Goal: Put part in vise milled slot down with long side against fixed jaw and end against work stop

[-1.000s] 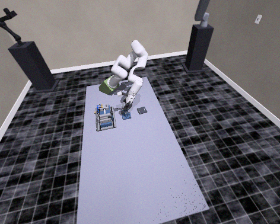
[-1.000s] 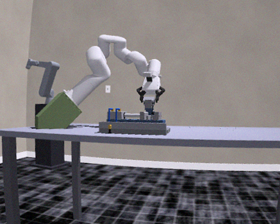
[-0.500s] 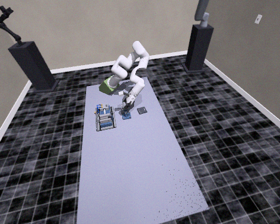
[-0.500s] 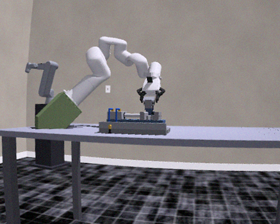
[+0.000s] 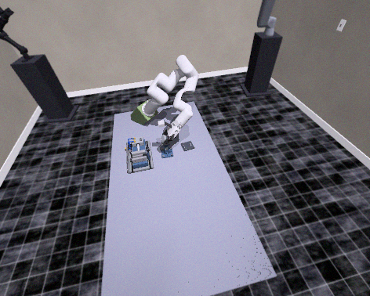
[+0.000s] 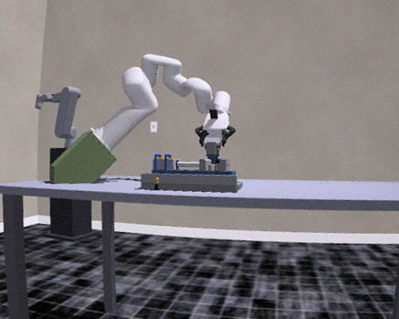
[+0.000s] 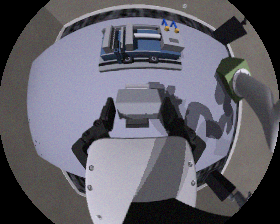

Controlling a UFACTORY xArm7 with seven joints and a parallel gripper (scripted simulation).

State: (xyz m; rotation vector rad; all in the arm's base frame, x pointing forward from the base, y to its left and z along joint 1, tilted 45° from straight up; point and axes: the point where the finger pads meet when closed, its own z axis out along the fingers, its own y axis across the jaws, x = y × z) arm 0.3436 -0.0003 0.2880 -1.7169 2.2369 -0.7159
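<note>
My hand is 10 mm to the left of the part and 10 mm above it. From my hand the other things lie so: air cylinder: 230 mm to the right, 90 mm below, 80 mm behind; blue vise bed: 220 mm to the right, 120 mm below, 10 mm ahead.
</note>
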